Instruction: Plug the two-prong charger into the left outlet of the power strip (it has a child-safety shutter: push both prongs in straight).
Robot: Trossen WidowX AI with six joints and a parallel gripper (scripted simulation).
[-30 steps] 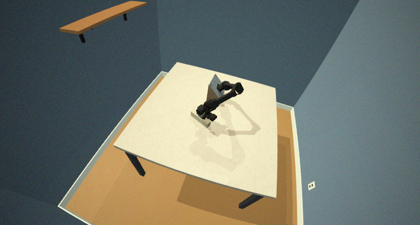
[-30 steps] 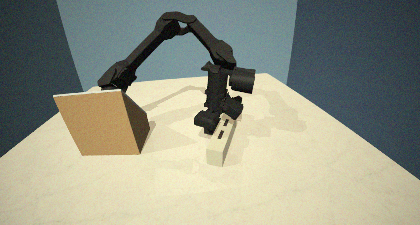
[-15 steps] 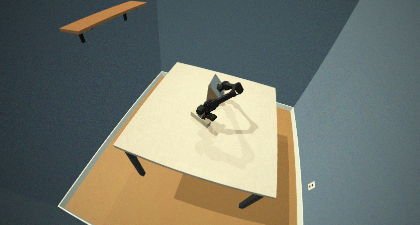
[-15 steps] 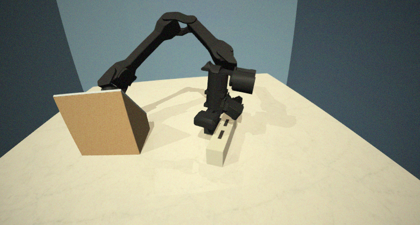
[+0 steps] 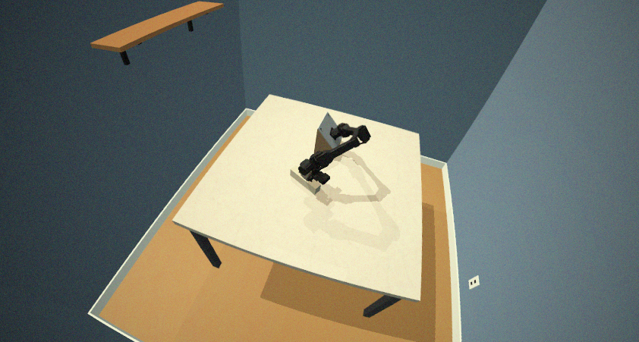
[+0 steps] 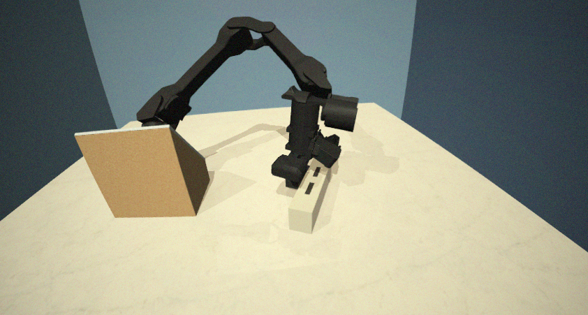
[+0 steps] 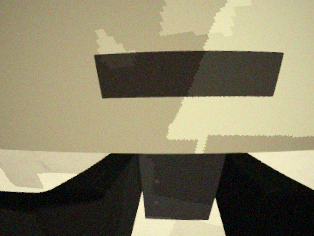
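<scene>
Now: the black charger 1 cm ahead of my gripper tip, 1 cm to the right of it and 1 cm above it.
</scene>
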